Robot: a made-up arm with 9 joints. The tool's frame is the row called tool.
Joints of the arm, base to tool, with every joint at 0 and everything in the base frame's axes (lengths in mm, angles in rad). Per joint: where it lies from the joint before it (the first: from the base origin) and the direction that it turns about. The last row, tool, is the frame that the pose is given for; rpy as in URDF.
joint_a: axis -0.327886 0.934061 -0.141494 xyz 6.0 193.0 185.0
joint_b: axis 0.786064 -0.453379 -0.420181 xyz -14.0 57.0 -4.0
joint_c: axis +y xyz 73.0 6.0 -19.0
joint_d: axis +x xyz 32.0 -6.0 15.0
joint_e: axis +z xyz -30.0 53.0 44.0
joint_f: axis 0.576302 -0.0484 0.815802 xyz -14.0 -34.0 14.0
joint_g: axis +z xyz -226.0 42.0 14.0
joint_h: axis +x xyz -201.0 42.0 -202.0
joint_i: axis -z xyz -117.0 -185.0 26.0
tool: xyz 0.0 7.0 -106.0 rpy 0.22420 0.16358 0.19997
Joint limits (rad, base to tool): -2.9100..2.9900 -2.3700..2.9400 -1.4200..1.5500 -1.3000..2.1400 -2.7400..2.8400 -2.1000..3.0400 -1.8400..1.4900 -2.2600..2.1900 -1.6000..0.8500
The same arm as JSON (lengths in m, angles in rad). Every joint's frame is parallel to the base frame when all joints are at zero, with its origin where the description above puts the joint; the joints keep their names.
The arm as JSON. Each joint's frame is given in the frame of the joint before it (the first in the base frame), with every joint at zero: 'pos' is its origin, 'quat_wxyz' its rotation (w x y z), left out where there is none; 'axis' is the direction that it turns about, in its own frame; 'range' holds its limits. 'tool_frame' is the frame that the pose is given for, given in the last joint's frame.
{"length_unit": "m", "angle_unit": "rad", "joints": [
  {"joint": "joint_a", "pos": [0.006, 0.193, 0.185], "axis": [-0.327886, 0.934061, -0.141494], "range": [-2.91, 2.99]},
  {"joint": "joint_b", "pos": [-0.014, 0.057, -0.004], "axis": [0.786064, -0.453379, -0.420181], "range": [-2.37, 2.94]},
  {"joint": "joint_c", "pos": [0.073, 0.006, -0.019], "axis": "+y", "range": [-1.42, 1.55]},
  {"joint": "joint_d", "pos": [0.032, -0.006, 0.015], "axis": "+x", "range": [-1.3, 2.14]},
  {"joint": "joint_e", "pos": [-0.03, 0.053, 0.044], "axis": "+z", "range": [-2.74, 2.84]},
  {"joint": "joint_f", "pos": [-0.014, -0.034, 0.014], "axis": [0.576302, -0.0484, 0.815802], "range": [-2.1, 3.04]},
  {"joint": "joint_g", "pos": [-0.226, 0.042, 0.014], "axis": "+z", "range": [-1.84, 1.49]},
  {"joint": "joint_h", "pos": [-0.201, 0.042, -0.202], "axis": "+x", "range": [-2.26, 2.19]},
  {"joint": "joint_i", "pos": [-0.117, -0.185, 0.026], "axis": "-z", "range": [-1.6, 0.85]}
], "tool_frame": {"pos": [0.0, 0.007, -0.106], "quat_wxyz": [0.986367, 0.102831, 0.091909, 0.089767]}}

